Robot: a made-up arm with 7 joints. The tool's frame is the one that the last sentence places.
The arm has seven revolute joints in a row. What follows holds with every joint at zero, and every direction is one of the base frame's. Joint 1 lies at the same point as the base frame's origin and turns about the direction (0.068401, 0.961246, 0.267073). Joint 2 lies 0.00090 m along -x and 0.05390 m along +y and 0.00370 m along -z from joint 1 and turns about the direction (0.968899, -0.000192, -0.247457). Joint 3 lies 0.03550 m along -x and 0.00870 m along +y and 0.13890 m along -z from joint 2 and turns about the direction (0.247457, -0.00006, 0.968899). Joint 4 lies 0.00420 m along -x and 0.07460 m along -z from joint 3 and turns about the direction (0.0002, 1, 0.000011). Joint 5 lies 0.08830 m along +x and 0.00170 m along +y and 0.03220 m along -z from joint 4 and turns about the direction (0.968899, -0.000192, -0.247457). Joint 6 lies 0.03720 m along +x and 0.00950 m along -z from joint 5 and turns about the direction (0.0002, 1, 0.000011). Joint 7 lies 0.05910 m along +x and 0.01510 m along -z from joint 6 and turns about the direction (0.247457, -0.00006, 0.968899). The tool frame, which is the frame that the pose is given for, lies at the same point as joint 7; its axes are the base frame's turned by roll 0.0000, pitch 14.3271 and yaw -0.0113 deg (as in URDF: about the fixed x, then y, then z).
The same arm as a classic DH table. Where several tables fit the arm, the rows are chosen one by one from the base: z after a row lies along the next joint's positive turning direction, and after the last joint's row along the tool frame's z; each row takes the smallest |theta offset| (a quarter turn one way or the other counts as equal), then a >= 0, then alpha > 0; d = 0 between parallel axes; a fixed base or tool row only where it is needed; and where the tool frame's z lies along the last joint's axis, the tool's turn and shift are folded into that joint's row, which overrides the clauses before.
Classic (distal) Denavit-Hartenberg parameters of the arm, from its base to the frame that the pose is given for. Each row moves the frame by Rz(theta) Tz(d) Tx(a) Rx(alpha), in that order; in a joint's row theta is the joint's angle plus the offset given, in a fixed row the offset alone. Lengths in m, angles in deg.
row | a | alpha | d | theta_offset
base (fixed) | 0 | -74.51 | 0 | -4.07
joint 1 | -0.0185 | -90 | 0.0508 | -75.12
joint 2 | -0.0087 | 90 | 0 | 74
joint 3 | 0.0144 | -90 | -0.2167 | 90
joint 4 | 0.0093 | 90 | 0.0017 | 90
joint 5 | 0 | -90 | 0.1319 | 0
joint 6 | 0.061 | 90 | 0 | -90
joint 7 | 0 | 0 | 0 | 0

